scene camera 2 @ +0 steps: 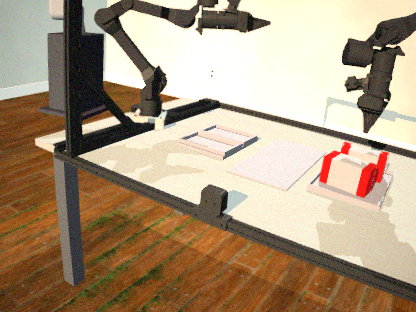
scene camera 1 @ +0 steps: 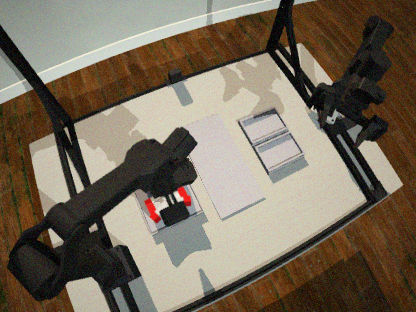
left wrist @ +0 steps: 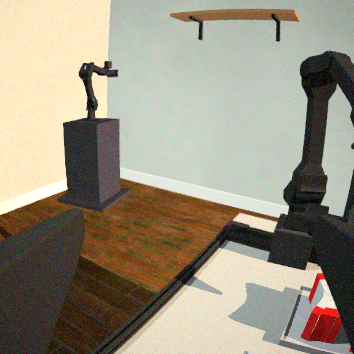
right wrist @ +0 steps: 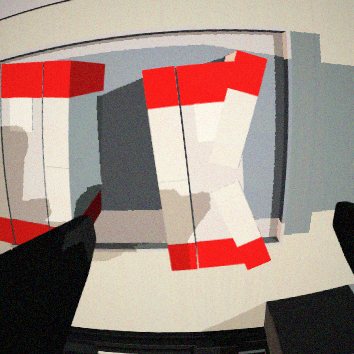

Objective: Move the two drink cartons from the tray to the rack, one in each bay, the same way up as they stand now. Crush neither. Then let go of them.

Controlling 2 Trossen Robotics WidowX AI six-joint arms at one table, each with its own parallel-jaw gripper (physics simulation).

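Frame: origin at the left arm's base, x ahead, y left, z up, level; centimetres.
Seen in the pictures: left gripper, fingertip midpoint: (scene camera 2: 268,22) (scene camera 1: 338,138) (left wrist: 203,225); right gripper, fingertip midpoint: (scene camera 2: 368,129) (scene camera 1: 166,194) (right wrist: 218,222); left arm's base, origin of the base link: (scene camera 2: 149,113); right arm's base, origin of the base link: (scene camera 1: 110,268) (left wrist: 296,224).
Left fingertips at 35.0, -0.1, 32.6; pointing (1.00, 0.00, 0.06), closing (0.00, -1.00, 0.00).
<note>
Pixels of each thing's top centre, then the offset from my left fingertips to it, as dx, dy, dz. "pt": a spot on its surface instead. Level surfaces: height alone.
- two-bay rack, middle of its top: (scene camera 2: 219,136) (scene camera 1: 272,137) -11.9, -12.3, -34.2
- pale flat mat, its level: dz -35.8
- small black block, surface spot: (scene camera 2: 213,198) (scene camera 1: 172,72) pt -13.9, -56.0, -32.1
Two white drink cartons with red bands at both ends sit in a shallow grey tray (scene camera 1: 197,202) (right wrist: 211,38) (scene camera 2: 324,190) at the near left of the table. In the right wrist view one carton (right wrist: 35,140) is at the left. The other carton (right wrist: 189,158) (scene camera 1: 185,195) is at the right, turned a little askew. A carton (scene camera 2: 346,174) (left wrist: 321,323) also shows in scene camera 2 and in the left wrist view. My right gripper (scene camera 1: 171,201) (right wrist: 218,222) is open and empty, hanging over the tray above the cartons. My left gripper (scene camera 1: 324,108) (scene camera 2: 262,22) is open and empty, high by the table's edge. The two-bay rack (scene camera 1: 286,164) (scene camera 2: 200,148) holds nothing.
A pale flat mat (scene camera 1: 222,167) (scene camera 2: 278,164) lies between tray and rack. A small black block (scene camera 1: 175,75) (scene camera 2: 213,198) sits on the table's edge rail. Black frame posts (scene camera 1: 281,28) (scene camera 2: 72,77) stand at the corners. A dark pedestal (left wrist: 91,161) stands on the floor.
</note>
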